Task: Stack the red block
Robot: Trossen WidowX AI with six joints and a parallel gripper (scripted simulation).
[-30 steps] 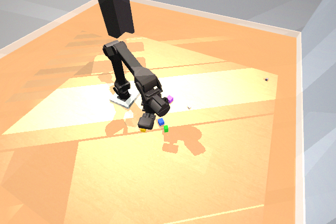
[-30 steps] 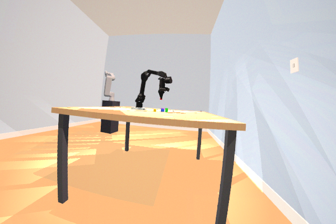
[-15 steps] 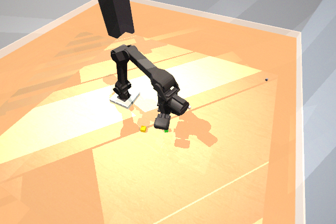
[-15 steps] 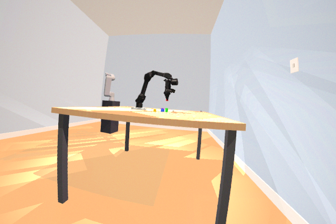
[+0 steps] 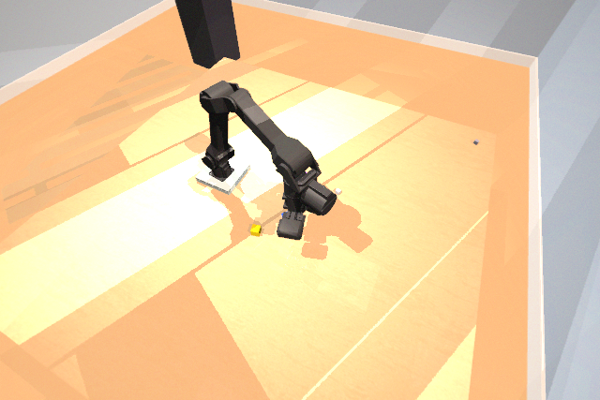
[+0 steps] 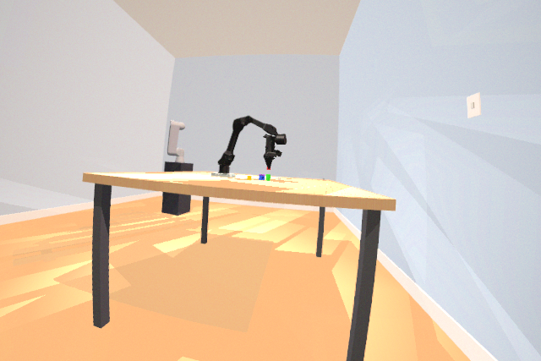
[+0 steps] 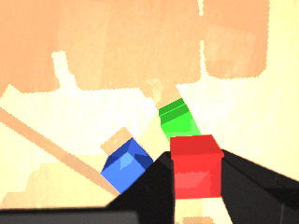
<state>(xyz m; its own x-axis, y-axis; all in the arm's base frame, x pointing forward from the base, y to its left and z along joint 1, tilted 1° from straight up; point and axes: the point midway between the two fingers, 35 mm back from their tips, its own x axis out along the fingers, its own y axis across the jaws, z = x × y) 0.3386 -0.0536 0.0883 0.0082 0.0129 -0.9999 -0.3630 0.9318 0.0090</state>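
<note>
The blue block lies 60 mm below my gripper tip, 50 mm behind it and 30 mm to the left of it. Round my gripper tip: red block: right at my gripper tip; then purple block: 180 mm to the left, 90 mm behind, 60 mm below; then yellow block: 110 mm behind, 60 mm to the right, 60 mm below.
</note>
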